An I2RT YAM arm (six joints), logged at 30 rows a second.
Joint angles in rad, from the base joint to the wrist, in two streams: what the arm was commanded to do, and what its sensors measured. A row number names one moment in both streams.
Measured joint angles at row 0:
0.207 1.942 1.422 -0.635 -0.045 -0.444
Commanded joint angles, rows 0 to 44:
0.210 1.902 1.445 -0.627 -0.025 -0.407
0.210 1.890 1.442 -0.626 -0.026 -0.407
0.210 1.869 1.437 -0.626 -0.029 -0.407
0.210 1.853 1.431 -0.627 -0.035 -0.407
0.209 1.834 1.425 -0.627 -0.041 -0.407
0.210 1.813 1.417 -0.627 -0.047 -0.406
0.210 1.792 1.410 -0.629 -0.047 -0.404
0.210 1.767 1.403 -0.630 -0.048 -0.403
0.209 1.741 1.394 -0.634 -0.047 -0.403
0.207 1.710 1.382 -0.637 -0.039 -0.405
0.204 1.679 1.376 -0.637 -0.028 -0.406
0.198 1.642 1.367 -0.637 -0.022 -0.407
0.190 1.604 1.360 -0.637 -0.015 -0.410
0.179 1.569 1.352 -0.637 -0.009 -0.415
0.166 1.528 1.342 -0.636 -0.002 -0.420
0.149 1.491 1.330 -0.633 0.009 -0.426
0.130 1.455 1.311 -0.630 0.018 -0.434
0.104 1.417 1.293 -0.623 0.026 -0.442
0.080 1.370 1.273 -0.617 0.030 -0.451
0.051 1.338 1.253 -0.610 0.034 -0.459
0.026 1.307 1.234 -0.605 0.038 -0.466
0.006 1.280 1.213 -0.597 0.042 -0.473
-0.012 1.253 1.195 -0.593 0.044 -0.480
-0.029 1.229 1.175 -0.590 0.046 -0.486
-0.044 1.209 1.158 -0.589 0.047 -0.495
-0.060 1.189 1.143 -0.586 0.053 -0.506
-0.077 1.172 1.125 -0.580 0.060 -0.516
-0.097 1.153 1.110 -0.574 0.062 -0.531
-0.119 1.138 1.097 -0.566 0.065 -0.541
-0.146 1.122 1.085 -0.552 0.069 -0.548
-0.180 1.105 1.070 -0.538 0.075 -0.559
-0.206 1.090 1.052 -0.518 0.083 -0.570
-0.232 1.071 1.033 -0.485 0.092 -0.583
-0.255 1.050 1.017 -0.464 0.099 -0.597
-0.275 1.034 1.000 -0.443 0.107 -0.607
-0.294 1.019 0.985 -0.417 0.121 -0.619
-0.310 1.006 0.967 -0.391 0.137 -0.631
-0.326 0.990 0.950 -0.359 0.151 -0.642
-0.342 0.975 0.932 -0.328 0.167 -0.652
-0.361 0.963 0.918 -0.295 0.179 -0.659
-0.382 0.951 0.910 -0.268 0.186 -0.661
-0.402 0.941 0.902 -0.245 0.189 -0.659
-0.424 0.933 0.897 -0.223 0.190 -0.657
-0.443 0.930 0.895 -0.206 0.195 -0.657
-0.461 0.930 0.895 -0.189 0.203 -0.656
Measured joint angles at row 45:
-0.401 0.960 0.899 -0.365 0.146 -0.613
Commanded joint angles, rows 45 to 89:
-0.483 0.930 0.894 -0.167 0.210 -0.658
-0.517 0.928 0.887 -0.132 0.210 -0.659
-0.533 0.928 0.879 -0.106 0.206 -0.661
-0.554 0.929 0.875 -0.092 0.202 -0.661
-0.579 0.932 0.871 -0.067 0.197 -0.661
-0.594 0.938 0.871 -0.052 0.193 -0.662
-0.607 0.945 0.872 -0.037 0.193 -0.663
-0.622 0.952 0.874 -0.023 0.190 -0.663
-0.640 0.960 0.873 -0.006 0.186 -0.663
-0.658 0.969 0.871 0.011 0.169 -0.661
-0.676 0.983 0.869 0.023 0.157 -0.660
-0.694 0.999 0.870 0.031 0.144 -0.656
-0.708 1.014 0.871 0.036 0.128 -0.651
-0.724 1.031 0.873 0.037 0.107 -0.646
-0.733 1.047 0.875 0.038 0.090 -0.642
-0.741 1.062 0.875 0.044 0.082 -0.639
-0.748 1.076 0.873 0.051 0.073 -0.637
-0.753 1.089 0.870 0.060 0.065 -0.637
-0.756 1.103 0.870 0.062 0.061 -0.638
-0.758 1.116 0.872 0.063 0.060 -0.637
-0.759 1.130 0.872 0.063 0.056 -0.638
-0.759 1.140 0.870 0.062 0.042 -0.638
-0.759 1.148 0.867 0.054 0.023 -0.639
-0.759 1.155 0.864 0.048 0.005 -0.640
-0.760 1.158 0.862 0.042 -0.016 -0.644
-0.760 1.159 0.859 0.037 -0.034 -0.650
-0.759 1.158 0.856 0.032 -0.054 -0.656
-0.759 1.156 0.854 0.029 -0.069 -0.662
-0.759 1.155 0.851 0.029 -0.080 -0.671
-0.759 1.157 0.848 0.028 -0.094 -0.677
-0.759 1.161 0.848 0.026 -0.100 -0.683
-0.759 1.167 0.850 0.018 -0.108 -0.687
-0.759 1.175 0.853 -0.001 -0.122 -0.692
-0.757 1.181 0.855 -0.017 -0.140 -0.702
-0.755 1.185 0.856 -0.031 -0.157 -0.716
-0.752 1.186 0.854 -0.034 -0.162 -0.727
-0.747 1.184 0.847 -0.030 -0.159 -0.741
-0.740 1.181 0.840 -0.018 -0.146 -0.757
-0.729 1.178 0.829 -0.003 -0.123 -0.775
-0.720 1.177 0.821 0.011 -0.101 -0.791
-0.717 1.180 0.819 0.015 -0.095 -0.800
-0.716 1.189 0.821 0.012 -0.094 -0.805
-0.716 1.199 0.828 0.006 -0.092 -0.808
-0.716 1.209 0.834 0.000 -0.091 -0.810
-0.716 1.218 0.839 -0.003 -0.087 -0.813
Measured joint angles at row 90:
-0.722 1.192 0.819 -0.036 -0.098 -0.750
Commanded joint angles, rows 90 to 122:
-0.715 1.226 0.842 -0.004 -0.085 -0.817
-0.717 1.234 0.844 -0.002 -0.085 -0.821
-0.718 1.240 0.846 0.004 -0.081 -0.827
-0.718 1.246 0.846 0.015 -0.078 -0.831
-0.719 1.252 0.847 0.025 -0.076 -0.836
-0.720 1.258 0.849 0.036 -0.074 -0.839
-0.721 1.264 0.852 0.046 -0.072 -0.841
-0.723 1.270 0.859 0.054 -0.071 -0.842
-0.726 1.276 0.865 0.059 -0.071 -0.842
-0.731 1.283 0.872 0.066 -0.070 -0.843
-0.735 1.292 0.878 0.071 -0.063 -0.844
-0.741 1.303 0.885 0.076 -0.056 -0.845
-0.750 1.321 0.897 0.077 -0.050 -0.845
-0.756 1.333 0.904 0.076 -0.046 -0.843
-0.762 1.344 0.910 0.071 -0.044 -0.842
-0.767 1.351 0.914 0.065 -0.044 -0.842
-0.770 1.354 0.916 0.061 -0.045 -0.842
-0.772 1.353 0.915 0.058 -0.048 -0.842
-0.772 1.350 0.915 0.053 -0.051 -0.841
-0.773 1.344 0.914 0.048 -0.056 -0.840
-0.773 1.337 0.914 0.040 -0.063 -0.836
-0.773 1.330 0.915 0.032 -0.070 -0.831
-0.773 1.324 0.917 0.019 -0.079 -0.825
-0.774 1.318 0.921 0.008 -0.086 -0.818
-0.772 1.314 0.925 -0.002 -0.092 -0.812
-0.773 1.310 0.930 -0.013 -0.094 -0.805
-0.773 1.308 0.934 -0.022 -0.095 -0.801
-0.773 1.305 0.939 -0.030 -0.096 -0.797
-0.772 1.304 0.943 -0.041 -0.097 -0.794
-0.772 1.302 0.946 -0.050 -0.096 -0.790
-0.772 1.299 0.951 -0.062 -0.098 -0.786
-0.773 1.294 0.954 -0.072 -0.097 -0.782
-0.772 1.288 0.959 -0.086 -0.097 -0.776
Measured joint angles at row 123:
-0.770 1.340 0.901 -0.055 -0.077 -0.811
